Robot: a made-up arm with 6 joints. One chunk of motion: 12 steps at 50 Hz.
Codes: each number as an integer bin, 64 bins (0 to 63) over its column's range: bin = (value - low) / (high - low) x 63, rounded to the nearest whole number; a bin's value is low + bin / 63 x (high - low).
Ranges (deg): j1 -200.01..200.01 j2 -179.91..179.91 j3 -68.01..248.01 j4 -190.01..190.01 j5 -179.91..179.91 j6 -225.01..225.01
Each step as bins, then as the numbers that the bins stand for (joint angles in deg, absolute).
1 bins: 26 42 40 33 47 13
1 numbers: -34.92 59.97 132.64 9.05 88.53 -132.15
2 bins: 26 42 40 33 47 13
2 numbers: -34.92 59.97 132.64 9.05 88.53 -132.15
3 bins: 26 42 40 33 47 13
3 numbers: -34.92 59.97 132.64 9.05 88.53 -132.15
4 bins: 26 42 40 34 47 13
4 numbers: -34.92 59.97 132.64 15.08 88.53 -132.15
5 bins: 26 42 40 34 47 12
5 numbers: -34.92 59.97 132.64 15.08 88.53 -139.29
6 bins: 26 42 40 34 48 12
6 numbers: -34.92 59.97 132.64 15.08 94.24 -139.29
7 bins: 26 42 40 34 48 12
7 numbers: -34.92 59.97 132.64 15.08 94.24 -139.29
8 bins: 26 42 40 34 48 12
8 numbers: -34.92 59.97 132.64 15.08 94.24 -139.29
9 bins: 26 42 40 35 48 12
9 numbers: -34.92 59.97 132.64 21.11 94.24 -139.29
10 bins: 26 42 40 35 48 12
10 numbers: -34.92 59.97 132.64 21.11 94.24 -139.29
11 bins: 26 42 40 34 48 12
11 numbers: -34.92 59.97 132.64 15.08 94.24 -139.29
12 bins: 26 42 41 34 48 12
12 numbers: -34.92 59.97 137.65 15.08 94.24 -139.29
